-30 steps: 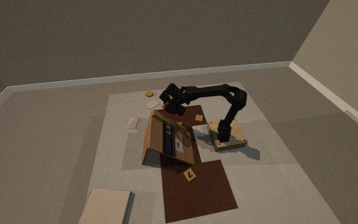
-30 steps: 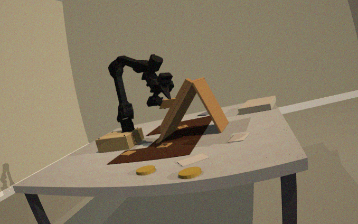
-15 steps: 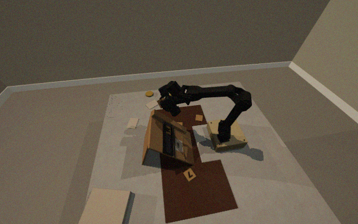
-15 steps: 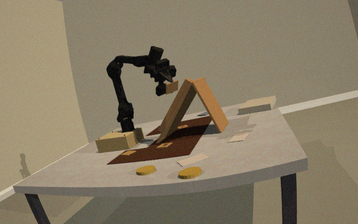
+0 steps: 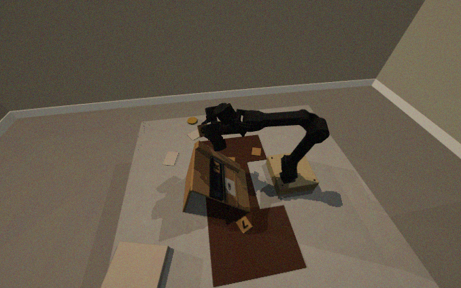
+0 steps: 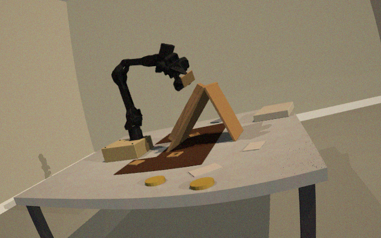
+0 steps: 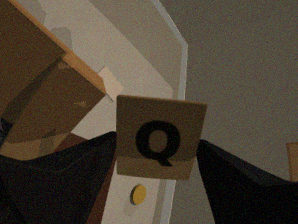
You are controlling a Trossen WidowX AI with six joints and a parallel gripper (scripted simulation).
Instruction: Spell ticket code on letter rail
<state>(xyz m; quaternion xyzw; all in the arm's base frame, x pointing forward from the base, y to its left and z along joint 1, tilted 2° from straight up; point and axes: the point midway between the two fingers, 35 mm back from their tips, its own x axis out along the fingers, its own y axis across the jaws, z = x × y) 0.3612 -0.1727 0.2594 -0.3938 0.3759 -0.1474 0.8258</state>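
Now: the white ticket 200 mm to the left of my gripper tip, 200 mm below it and 80 mm behind it. From my gripper tip the other things lie so: flat beige box (490 mm to the left, 350 mm ahead, 290 mm below); then brown mat (300 mm below, 190 mm behind, 160 mm to the left).
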